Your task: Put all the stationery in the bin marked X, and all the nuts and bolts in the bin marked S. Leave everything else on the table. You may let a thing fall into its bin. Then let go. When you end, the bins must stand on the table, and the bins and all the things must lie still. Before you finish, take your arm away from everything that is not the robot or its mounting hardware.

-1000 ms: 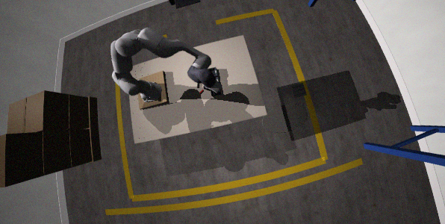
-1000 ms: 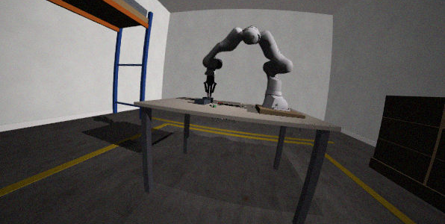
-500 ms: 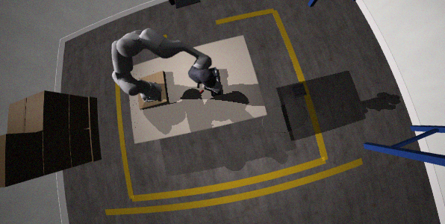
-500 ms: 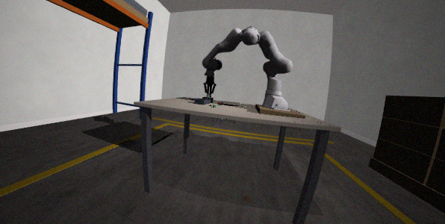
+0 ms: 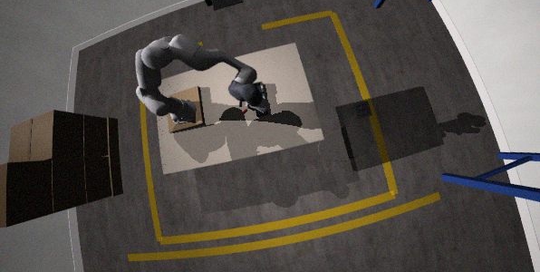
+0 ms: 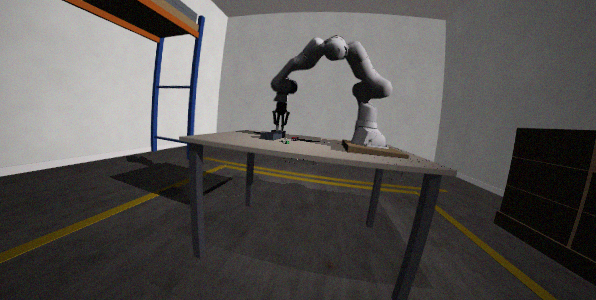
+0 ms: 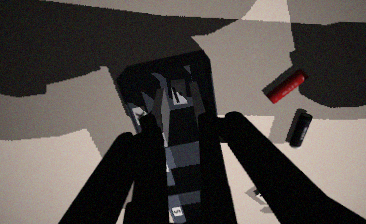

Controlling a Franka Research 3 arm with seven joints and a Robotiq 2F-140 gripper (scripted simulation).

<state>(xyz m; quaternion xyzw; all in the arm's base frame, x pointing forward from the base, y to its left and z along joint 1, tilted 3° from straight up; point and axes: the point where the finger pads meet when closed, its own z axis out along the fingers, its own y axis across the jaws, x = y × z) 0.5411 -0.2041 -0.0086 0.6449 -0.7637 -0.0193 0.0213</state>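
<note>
My hand is 6 cm past the grey nut, 9 cm to the right of it and 5 cm above it. The rest, counted from my hand: black cylinder (13 cm behind, 11 cm to the left, 4 cm below); bin (2 cm ahead, 8 cm to the left, 3 cm below); red cylinder (12 cm behind, 4 cm to the left, 4 cm below).
</note>
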